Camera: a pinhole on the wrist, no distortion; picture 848 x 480 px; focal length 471.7 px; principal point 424.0 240.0 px. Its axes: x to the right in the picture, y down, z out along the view. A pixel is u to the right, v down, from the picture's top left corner.
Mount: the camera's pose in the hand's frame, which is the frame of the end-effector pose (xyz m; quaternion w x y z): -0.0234 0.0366 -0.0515 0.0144 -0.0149 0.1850 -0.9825
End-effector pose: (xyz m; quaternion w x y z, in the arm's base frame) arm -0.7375 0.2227 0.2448 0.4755 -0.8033 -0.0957 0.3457
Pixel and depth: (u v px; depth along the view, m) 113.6 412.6 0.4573
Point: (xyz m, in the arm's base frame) -0.6668 0.7252 0.2407
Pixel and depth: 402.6 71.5 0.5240
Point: -1.0564 0.5698 0.0648
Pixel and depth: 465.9 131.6 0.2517
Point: -0.8978 0.3477 0.2009
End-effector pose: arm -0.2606 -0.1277 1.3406 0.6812 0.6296 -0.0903 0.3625
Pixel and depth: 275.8 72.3 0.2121
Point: -0.1876 -0.2696 1.4271
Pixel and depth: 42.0 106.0 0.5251
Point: 0.2005 -0.4140 1.6731
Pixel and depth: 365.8 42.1 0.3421
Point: -0.1636 -0.4138 1.4548
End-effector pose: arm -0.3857 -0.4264 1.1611 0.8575 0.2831 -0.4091 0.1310
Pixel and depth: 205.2 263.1 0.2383
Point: -0.4020 -0.5699 1.2962
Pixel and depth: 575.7 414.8 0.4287
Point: -0.5357 -0.8179 1.0956
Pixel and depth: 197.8 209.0 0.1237
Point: -0.4020 -0.4643 1.2255
